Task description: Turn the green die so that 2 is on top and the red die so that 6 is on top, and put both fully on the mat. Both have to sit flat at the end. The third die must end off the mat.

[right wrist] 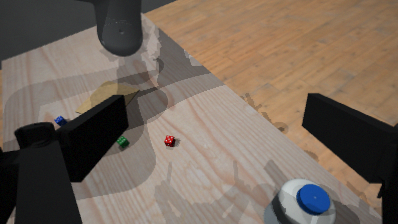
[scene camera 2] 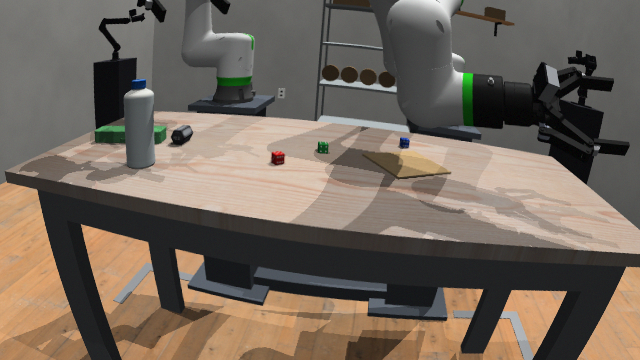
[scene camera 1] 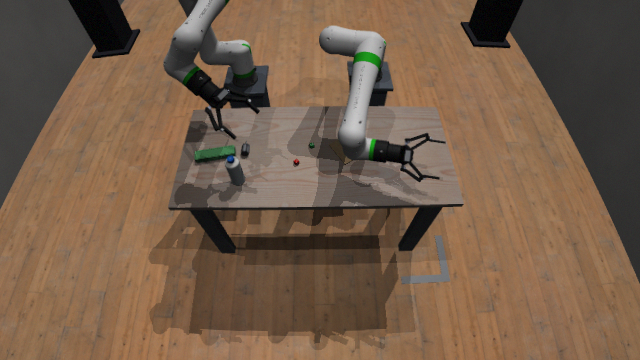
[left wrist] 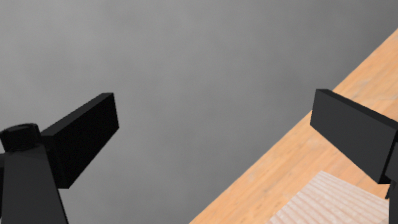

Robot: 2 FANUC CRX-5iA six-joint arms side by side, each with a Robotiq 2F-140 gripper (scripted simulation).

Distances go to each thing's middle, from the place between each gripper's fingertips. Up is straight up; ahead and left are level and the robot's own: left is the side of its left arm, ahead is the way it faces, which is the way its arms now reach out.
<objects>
I see the tan mat (scene camera 2: 405, 164) 240 mm behind my left hand (scene camera 2: 619, 114), 340 mm to the right of it and 210 mm below it. From my left hand the other things lie so: bottle (scene camera 2: 139, 102) 90 mm behind, 860 mm to the right, 140 mm below.
I see my right gripper (scene camera 1: 247, 125) 7 cm short of the bottle, 9 cm to the left of it and 22 cm above it. Also, from my right hand: tan mat (8 cm behind, 44 cm to the left, 30 cm below).
</objects>
